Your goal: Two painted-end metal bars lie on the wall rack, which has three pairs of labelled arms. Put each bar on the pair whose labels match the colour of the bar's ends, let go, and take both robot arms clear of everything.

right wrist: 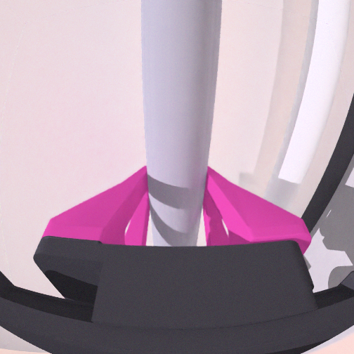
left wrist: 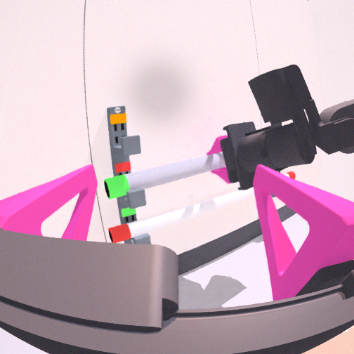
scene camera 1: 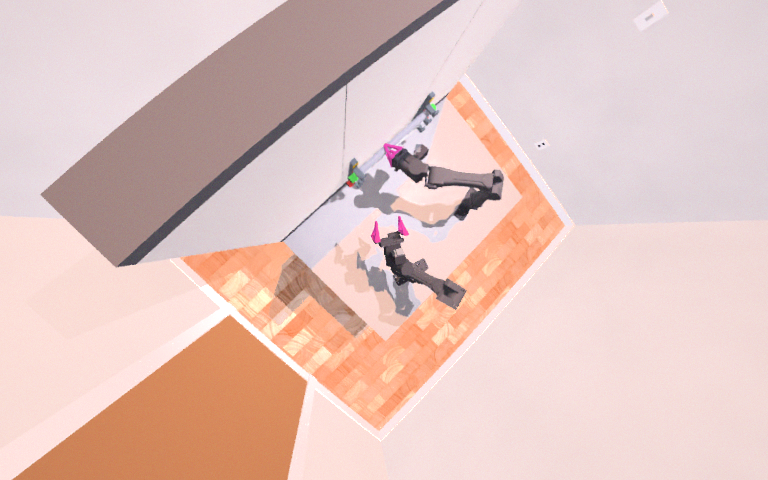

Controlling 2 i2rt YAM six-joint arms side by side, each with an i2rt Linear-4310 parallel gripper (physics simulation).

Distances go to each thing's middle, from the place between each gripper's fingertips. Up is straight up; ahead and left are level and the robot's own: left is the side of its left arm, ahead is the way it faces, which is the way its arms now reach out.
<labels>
My left gripper is now 190 mm short of the green-ended bar (right wrist: 179, 53), 270 mm to the left of it and 60 mm above it. Also, from my left hand: red-ended bar (left wrist: 117, 233) (190 mm ahead, 270 mm to the right, 150 mm below).
Right now my right hand is 40 mm to the left of the green-ended bar and 10 mm past it. Also, from my right hand: red-ended bar: 80 mm below, 40 mm to the right, 10 mm behind.
</labels>
